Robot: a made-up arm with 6 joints. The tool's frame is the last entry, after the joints. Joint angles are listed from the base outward.
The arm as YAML. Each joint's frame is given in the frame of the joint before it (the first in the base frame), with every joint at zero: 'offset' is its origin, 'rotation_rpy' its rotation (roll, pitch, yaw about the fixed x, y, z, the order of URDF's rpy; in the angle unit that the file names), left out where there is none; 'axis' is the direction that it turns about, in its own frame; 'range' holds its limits. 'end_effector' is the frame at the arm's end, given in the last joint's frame.
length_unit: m
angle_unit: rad
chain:
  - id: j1
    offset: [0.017, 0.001, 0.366]
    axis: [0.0, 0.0, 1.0]
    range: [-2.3, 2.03]
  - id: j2
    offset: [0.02, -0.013, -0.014]
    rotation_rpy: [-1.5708, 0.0, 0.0]
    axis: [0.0, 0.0, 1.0]
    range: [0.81, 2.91]
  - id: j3
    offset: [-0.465, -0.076, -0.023]
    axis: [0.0, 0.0, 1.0]
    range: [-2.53, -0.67]
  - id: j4
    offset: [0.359, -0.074, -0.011]
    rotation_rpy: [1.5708, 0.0, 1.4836]
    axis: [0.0, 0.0, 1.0]
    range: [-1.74, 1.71]
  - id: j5
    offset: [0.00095, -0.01, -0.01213]
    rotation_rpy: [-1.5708, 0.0, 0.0]
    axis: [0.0, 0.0, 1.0]
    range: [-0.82, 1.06]
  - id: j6
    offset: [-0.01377, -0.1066, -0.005]
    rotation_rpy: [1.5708, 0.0, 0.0]
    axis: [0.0, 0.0, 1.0]
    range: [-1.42, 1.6]
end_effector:
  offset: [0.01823, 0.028, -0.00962]
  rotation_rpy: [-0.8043, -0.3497, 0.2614]
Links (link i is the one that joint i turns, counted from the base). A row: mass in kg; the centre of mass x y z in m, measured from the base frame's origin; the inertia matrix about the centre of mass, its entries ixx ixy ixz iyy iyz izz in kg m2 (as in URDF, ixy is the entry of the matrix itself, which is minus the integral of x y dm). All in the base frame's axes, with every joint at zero. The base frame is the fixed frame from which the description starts. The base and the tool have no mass.
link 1: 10.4; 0.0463 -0.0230 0.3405; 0.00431 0 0 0.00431 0 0.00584
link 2: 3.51; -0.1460 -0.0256 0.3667; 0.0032 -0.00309 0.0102 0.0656 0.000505 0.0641
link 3: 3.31; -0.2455 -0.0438 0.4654; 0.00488 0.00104 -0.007 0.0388 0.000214 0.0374
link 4: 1.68; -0.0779 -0.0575 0.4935; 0.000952 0 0.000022 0.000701 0 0.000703
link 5: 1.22; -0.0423 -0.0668 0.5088; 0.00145 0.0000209 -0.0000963 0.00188 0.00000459 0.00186
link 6: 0.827; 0.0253 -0.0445 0.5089; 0.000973 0 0.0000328 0.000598 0 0.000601
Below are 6 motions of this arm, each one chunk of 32 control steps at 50 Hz.
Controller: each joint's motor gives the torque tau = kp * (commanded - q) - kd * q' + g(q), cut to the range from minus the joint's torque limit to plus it. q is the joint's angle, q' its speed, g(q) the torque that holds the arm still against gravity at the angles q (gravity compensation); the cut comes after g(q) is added. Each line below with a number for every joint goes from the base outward.
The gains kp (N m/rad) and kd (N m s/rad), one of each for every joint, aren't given. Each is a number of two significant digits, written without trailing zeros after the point. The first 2 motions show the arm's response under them.
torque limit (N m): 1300 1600 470 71 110 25
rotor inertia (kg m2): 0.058 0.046 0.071 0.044 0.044 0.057
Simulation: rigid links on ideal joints. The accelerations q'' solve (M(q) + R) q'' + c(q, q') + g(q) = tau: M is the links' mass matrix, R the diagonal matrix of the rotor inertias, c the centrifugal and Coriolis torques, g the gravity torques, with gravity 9.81 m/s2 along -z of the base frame. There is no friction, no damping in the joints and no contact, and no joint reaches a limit. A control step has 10 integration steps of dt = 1/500 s. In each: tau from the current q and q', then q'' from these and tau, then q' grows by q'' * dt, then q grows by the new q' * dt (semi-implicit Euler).
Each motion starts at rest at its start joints. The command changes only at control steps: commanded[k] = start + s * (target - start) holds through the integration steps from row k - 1 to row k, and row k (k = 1, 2, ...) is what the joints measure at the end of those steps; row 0 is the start. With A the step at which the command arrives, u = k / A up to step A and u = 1 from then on. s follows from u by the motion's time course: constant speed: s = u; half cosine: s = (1 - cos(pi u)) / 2; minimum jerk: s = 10 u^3 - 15 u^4 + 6 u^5; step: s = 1 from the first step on.
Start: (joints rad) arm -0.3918 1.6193 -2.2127 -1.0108 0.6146 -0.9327
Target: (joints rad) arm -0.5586 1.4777 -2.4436 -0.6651 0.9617 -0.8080
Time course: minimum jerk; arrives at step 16
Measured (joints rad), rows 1 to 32:
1: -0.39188 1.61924 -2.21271 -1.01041 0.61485 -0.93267
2: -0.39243 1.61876 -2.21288 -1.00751 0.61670 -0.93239
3: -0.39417 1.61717 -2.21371 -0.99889 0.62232 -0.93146
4: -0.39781 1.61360 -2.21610 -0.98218 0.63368 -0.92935
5: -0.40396 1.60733 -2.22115 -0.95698 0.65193 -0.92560
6: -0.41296 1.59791 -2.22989 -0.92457 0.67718 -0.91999
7: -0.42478 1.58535 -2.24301 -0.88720 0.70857 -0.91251
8: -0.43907 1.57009 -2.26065 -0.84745 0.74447 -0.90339
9: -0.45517 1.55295 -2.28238 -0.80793 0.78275 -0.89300
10: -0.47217 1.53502 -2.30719 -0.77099 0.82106 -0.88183
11: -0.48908 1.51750 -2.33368 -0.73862 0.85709 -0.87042
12: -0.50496 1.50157 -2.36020 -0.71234 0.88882 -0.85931
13: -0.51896 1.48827 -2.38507 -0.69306 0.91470 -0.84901
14: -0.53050 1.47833 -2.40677 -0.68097 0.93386 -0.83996
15: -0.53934 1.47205 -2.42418 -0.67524 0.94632 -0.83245
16: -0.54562 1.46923 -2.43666 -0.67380 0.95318 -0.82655
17: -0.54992 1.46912 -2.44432 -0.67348 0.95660 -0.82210
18: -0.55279 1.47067 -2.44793 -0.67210 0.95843 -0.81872
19: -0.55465 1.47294 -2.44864 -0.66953 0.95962 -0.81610
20: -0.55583 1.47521 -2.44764 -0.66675 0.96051 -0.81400
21: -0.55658 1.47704 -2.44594 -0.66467 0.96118 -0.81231
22: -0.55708 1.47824 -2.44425 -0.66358 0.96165 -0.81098
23: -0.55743 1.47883 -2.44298 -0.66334 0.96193 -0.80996
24: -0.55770 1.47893 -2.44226 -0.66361 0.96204 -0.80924
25: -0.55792 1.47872 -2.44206 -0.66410 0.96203 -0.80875
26: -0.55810 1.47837 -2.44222 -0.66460 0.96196 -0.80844
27: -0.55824 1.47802 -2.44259 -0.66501 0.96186 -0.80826
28: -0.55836 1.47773 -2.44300 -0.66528 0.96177 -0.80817
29: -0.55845 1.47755 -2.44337 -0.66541 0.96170 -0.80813
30: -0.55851 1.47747 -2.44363 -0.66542 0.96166 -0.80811
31: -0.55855 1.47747 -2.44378 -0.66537 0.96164 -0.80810
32: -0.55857 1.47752 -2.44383 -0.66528 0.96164 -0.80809
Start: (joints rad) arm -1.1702 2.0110 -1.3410 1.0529 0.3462 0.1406
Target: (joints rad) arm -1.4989 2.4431 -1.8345 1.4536 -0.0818 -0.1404
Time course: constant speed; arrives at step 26
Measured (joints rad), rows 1 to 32:
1: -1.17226 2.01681 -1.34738 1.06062 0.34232 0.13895
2: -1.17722 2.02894 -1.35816 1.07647 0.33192 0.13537
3: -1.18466 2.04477 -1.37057 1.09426 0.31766 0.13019
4: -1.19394 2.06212 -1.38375 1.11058 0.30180 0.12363
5: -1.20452 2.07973 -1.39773 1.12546 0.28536 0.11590
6: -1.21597 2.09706 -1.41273 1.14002 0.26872 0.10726
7: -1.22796 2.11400 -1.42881 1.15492 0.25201 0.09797
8: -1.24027 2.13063 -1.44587 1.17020 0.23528 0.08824
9: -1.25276 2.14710 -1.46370 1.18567 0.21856 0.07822
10: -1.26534 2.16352 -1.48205 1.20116 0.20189 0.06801
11: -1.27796 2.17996 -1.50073 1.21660 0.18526 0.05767
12: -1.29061 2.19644 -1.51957 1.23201 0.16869 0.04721
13: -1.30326 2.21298 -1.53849 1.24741 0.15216 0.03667
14: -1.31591 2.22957 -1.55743 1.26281 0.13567 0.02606
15: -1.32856 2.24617 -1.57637 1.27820 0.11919 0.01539
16: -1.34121 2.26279 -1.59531 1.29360 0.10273 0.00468
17: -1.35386 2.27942 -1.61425 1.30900 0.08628 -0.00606
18: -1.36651 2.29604 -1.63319 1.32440 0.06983 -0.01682
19: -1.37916 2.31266 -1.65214 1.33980 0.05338 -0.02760
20: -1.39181 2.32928 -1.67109 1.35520 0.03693 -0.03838
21: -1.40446 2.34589 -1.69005 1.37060 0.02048 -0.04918
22: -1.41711 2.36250 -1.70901 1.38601 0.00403 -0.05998
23: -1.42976 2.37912 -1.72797 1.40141 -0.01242 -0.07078
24: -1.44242 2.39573 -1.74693 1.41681 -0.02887 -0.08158
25: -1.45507 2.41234 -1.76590 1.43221 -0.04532 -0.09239
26: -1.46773 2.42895 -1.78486 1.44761 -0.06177 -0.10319
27: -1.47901 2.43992 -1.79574 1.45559 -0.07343 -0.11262
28: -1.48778 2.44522 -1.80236 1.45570 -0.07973 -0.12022
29: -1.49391 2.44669 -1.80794 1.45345 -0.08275 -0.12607
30: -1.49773 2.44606 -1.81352 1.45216 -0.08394 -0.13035
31: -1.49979 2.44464 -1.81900 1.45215 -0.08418 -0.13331
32: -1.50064 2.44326 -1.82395 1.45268 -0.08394 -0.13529
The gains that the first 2 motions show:
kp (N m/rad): 2200 4700 780 150 180 39
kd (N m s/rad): 130 130 50 2.8 6.3 3.1
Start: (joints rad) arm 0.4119 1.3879 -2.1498 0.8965 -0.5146 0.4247
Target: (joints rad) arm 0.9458 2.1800 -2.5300 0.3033 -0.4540 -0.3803
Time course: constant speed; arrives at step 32
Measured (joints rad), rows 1 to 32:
1: 0.41607 1.39527 -2.15970 0.88679 -0.51702 0.42264
2: 0.42373 1.41041 -2.17262 0.86586 -0.51896 0.41664
3: 0.43409 1.43164 -2.18446 0.84277 -0.51886 0.40616
4: 0.44644 1.45686 -2.19386 0.82297 -0.51674 0.39152
5: 0.46023 1.48414 -2.20109 0.80639 -0.51329 0.37343
6: 0.47501 1.51201 -2.20715 0.79080 -0.50930 0.35274
7: 0.49045 1.53949 -2.21313 0.77452 -0.50539 0.33020
8: 0.50630 1.56613 -2.21987 0.75706 -0.50192 0.30648
9: 0.52241 1.59184 -2.22786 0.73871 -0.49906 0.28208
10: 0.53868 1.61677 -2.23721 0.71987 -0.49676 0.25733
11: 0.55504 1.64119 -2.24775 0.70087 -0.49489 0.23246
12: 0.57145 1.66537 -2.25918 0.68188 -0.49328 0.20757
13: 0.58791 1.68952 -2.27116 0.66297 -0.49177 0.18269
14: 0.60441 1.71377 -2.28340 0.64418 -0.49024 0.15781
15: 0.62094 1.73818 -2.29567 0.62550 -0.48862 0.13291
16: 0.63750 1.76275 -2.30787 0.60693 -0.48689 0.10796
17: 0.65409 1.78746 -2.31992 0.58843 -0.48506 0.08297
18: 0.67070 1.81226 -2.33184 0.56996 -0.48315 0.05791
19: 0.68733 1.83711 -2.34365 0.55150 -0.48119 0.03280
20: 0.70397 1.86196 -2.35540 0.53303 -0.47921 0.00765
21: 0.72062 1.88680 -2.36713 0.51454 -0.47724 -0.01752
22: 0.73728 1.91161 -2.37887 0.49603 -0.47528 -0.04271
23: 0.75394 1.93640 -2.39063 0.47751 -0.47333 -0.06790
24: 0.77060 1.96116 -2.40242 0.45897 -0.47141 -0.09309
25: 0.78727 1.98591 -2.41424 0.44043 -0.46950 -0.11827
26: 0.80394 2.01065 -2.42608 0.42189 -0.46759 -0.14345
27: 0.82061 2.03539 -2.43794 0.40335 -0.46570 -0.16863
28: 0.83728 2.06013 -2.44980 0.38481 -0.46380 -0.19380
29: 0.85396 2.08487 -2.46167 0.36628 -0.46189 -0.21897
30: 0.87063 2.10962 -2.47353 0.34774 -0.45999 -0.24414
31: 0.88731 2.13437 -2.48538 0.32921 -0.45808 -0.26931
32: 0.90400 2.15913 -2.49724 0.31068 -0.45617 -0.29448

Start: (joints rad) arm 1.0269 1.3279 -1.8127 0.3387 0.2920 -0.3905
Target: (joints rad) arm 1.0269 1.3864 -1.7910 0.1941 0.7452 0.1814
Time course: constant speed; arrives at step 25
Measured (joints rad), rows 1 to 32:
1: 1.02683 1.32850 -1.81335 0.33599 0.29821 -0.38794
2: 1.02677 1.32984 -1.81389 0.33026 0.31024 -0.38114
3: 1.02674 1.33183 -1.81390 0.32361 0.32555 -0.37034
4: 1.02674 1.33426 -1.81334 0.31734 0.34255 -0.35628
5: 1.02676 1.33691 -1.81233 0.31160 0.36036 -0.33972
6: 1.02680 1.33960 -1.81107 0.30606 0.37853 -0.32134
7: 1.02685 1.34223 -1.80974 0.30047 0.39681 -0.30163
8: 1.02688 1.34476 -1.80845 0.29477 0.41508 -0.28097
9: 1.02691 1.34718 -1.80728 0.28899 0.43329 -0.25963
10: 1.02692 1.34952 -1.80623 0.28318 0.45145 -0.23783
11: 1.02693 1.35182 -1.80528 0.27737 0.46957 -0.21569
12: 1.02693 1.35411 -1.80440 0.27158 0.48766 -0.19331
13: 1.02693 1.35640 -1.80356 0.26579 0.50575 -0.17077
14: 1.02692 1.35871 -1.80273 0.26000 0.52385 -0.14812
15: 1.02692 1.36103 -1.80190 0.25421 0.54196 -0.12540
16: 1.02692 1.36336 -1.80105 0.24843 0.56007 -0.10262
17: 1.02692 1.36570 -1.80019 0.24265 0.57820 -0.07981
18: 1.02692 1.36805 -1.79933 0.23687 0.59633 -0.05699
19: 1.02692 1.37039 -1.79845 0.23109 0.61446 -0.03414
20: 1.02692 1.37274 -1.79758 0.22530 0.63259 -0.01129
21: 1.02692 1.37508 -1.79670 0.21952 0.65072 0.01157
22: 1.02692 1.37742 -1.79583 0.21374 0.66885 0.03443
23: 1.02692 1.37976 -1.79496 0.20795 0.68698 0.05730
24: 1.02692 1.38210 -1.79409 0.20217 0.70510 0.08017
25: 1.02692 1.38444 -1.79322 0.19638 0.72323 0.10304
26: 1.02695 1.38615 -1.79172 0.19314 0.73506 0.12333
27: 1.02698 1.38710 -1.79038 0.19293 0.74102 0.13938
28: 1.02702 1.38742 -1.78957 0.19383 0.74375 0.15145
29: 1.02703 1.38732 -1.78932 0.19447 0.74488 0.16027
30: 1.02702 1.38703 -1.78947 0.19454 0.74525 0.16661
31: 1.02699 1.38671 -1.78983 0.19433 0.74530 0.17112
32: 1.02696 1.38646 -1.79025 0.19413 0.74523 0.17429

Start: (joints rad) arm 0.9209 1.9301 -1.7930 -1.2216 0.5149 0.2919
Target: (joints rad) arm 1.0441 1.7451 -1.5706 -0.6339 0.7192 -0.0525
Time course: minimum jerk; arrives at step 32
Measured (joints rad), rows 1 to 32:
1: 0.92091 1.93008 -1.79298 -1.22152 0.51492 0.29189
2: 0.92096 1.92994 -1.79280 -1.22093 0.51509 0.29179
3: 0.92114 1.92948 -1.79228 -1.21901 0.51561 0.29146
4: 0.92154 1.92850 -1.79125 -1.21495 0.51671 0.29066
5: 0.92227 1.92678 -1.78956 -1.20815 0.51858 0.28916
6: 0.92342 1.92417 -1.78711 -1.19827 0.52137 0.28668
7: 0.92509 1.92056 -1.78380 -1.18514 0.52518 0.28301
8: 0.92732 1.91588 -1.77957 -1.16871 0.53006 0.27794
9: 0.93018 1.91014 -1.77439 -1.14902 0.53604 0.27133
10: 0.93367 1.90336 -1.76823 -1.12622 0.54309 0.26309
11: 0.93778 1.89562 -1.76108 -1.10053 0.55116 0.25317
12: 0.94251 1.88701 -1.75298 -1.07226 0.56016 0.24161
13: 0.94780 1.87766 -1.74397 -1.04179 0.56999 0.22847
14: 0.95359 1.86771 -1.73413 -1.00955 0.58052 0.21388
15: 0.95980 1.85730 -1.72357 -0.97603 0.59160 0.19799
16: 0.96635 1.84660 -1.71243 -0.94173 0.60307 0.18101
17: 0.97314 1.83576 -1.70083 -0.90720 0.61475 0.16316
18: 0.98007 1.82497 -1.68895 -0.87296 0.62649 0.14469
19: 0.98702 1.81437 -1.67697 -0.83956 0.63808 0.12588
20: 0.99390 1.80415 -1.66504 -0.80750 0.64937 0.10700
21: 1.00060 1.79444 -1.65337 -0.77727 0.66017 0.08833
22: 1.00701 1.78539 -1.64210 -0.74930 0.67033 0.07015
23: 1.01305 1.77712 -1.63142 -0.72399 0.67971 0.05273
24: 1.01863 1.76974 -1.62146 -0.70162 0.68818 0.03630
25: 1.02368 1.76333 -1.61235 -0.68245 0.69565 0.02109
26: 1.02816 1.75793 -1.60419 -0.66658 0.70203 0.00729
27: 1.03201 1.75357 -1.59706 -0.65406 0.70731 -0.00496
28: 1.03523 1.75022 -1.59099 -0.64477 0.71148 -0.01557
29: 1.03782 1.74784 -1.58598 -0.63849 0.71458 -0.02450
30: 1.03981 1.74632 -1.58198 -0.63482 0.71671 -0.03177
31: 1.04126 1.74551 -1.57889 -0.63324 0.71802 -0.03747
32: 1.04226 1.74521 -1.57655 -0.63301 0.71872 -0.04177

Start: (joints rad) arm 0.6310 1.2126 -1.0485 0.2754 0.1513 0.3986
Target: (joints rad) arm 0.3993 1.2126 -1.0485 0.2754 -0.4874 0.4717
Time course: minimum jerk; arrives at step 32
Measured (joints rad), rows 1 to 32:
1: 0.63098 1.21260 -1.04850 0.27540 0.15124 0.39860
2: 0.63085 1.21261 -1.04848 0.27541 0.15075 0.39861
3: 0.63044 1.21263 -1.04844 0.27544 0.14923 0.39866
4: 0.62956 1.21265 -1.04837 0.27547 0.14599 0.39879
5: 0.62803 1.21269 -1.04828 0.27551 0.14041 0.39906
6: 0.62568 1.21272 -1.04818 0.27554 0.13199 0.39953
7: 0.62236 1.21275 -1.04809 0.27556 0.12037 0.40025
8: 0.61798 1.21278 -1.04801 0.27556 0.10533 0.40127
9: 0.61247 1.21280 -1.04794 0.27556 0.08680 0.40263
10: 0.60580 1.21281 -1.04790 0.27555 0.06484 0.40435
11: 0.59800 1.21282 -1.04788 0.27553 0.03961 0.40643
12: 0.58911 1.21283 -1.04788 0.27551 0.01138 0.40888
13: 0.57921 1.21282 -1.04790 0.27548 -0.01952 0.41167
14: 0.56842 1.21282 -1.04794 0.27546 -0.05265 0.41479
15: 0.55687 1.21281 -1.04800 0.27544 -0.08754 0.41820
16: 0.54472 1.21279 -1.04807 0.27543 -0.12367 0.42184
17: 0.53215 1.21277 -1.04816 0.27543 -0.16048 0.42569
18: 0.51934 1.21273 -1.04826 0.27544 -0.19741 0.42966
19: 0.50647 1.21270 -1.04836 0.27546 -0.23388 0.43372
20: 0.49376 1.21266 -1.04847 0.27549 -0.26934 0.43780
21: 0.48137 1.21261 -1.04858 0.27552 -0.30325 0.44183
22: 0.46951 1.21257 -1.04869 0.27557 -0.33510 0.44576
23: 0.45833 1.21252 -1.04879 0.27561 -0.36446 0.44953
24: 0.44799 1.21247 -1.04888 0.27565 -0.39094 0.45308
25: 0.43862 1.21243 -1.04896 0.27569 -0.41423 0.45637
26: 0.43032 1.21240 -1.04903 0.27572 -0.43414 0.45935
27: 0.42315 1.21237 -1.04909 0.27574 -0.45056 0.46200
28: 0.41715 1.21235 -1.04912 0.27575 -0.46351 0.46429
29: 0.41230 1.21235 -1.04913 0.27574 -0.47313 0.46620
30: 0.40855 1.21235 -1.04913 0.27572 -0.47973 0.46775
31: 0.40577 1.21237 -1.04910 0.27569 -0.48378 0.46895
32: 0.40380 1.21241 -1.04904 0.27564 -0.48590 0.46984

